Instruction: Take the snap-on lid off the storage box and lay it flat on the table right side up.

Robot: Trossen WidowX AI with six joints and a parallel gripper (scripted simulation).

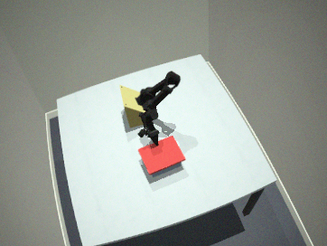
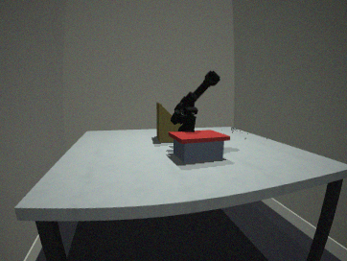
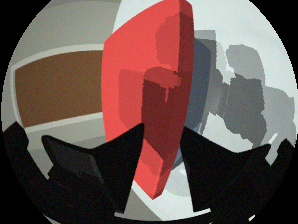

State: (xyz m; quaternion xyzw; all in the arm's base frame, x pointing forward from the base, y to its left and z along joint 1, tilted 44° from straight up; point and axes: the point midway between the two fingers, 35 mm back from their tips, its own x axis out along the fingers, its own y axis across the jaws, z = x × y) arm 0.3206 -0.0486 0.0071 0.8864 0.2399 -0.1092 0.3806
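Now: the red lid 80 mm ahead of my gripper tip and 10 mm above it. From my gripper tip the other things lie so: grey-blue storage box: 80 mm ahead, 40 mm below.
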